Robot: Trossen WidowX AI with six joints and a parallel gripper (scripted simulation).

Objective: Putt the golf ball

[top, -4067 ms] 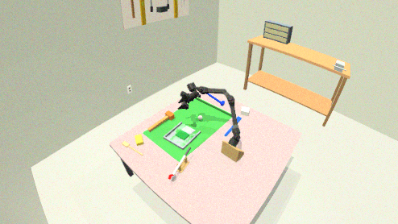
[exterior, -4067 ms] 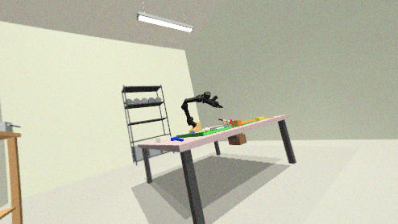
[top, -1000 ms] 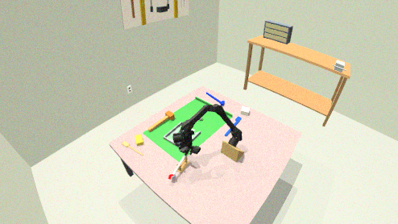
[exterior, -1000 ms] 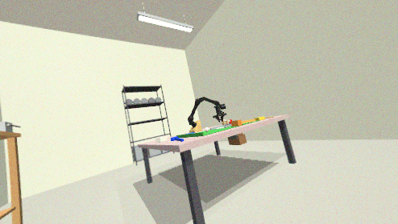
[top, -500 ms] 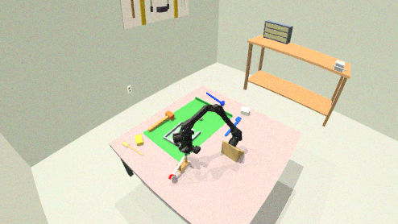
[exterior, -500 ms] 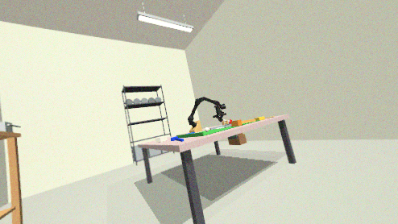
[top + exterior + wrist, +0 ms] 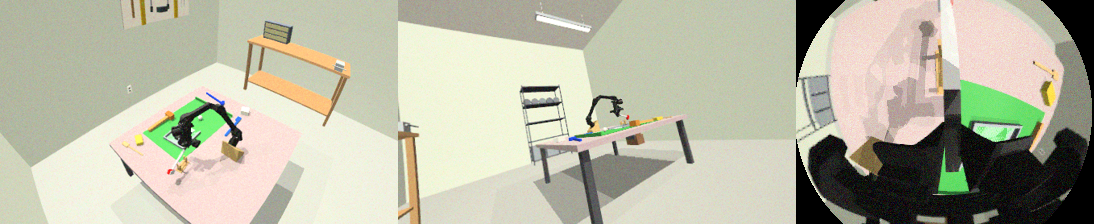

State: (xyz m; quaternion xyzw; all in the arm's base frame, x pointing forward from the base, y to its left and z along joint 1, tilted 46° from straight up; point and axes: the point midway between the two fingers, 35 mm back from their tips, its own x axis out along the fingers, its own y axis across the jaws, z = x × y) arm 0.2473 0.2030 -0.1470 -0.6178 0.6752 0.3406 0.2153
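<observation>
My gripper tip is 11 cm to the right of the putter and 2 cm past it. From my gripper tip the other things lie so: yellow block: 45 cm ahead, 12 cm to the left, 11 cm below; then white box: 79 cm to the right, 11 cm below, 11 cm behind.
</observation>
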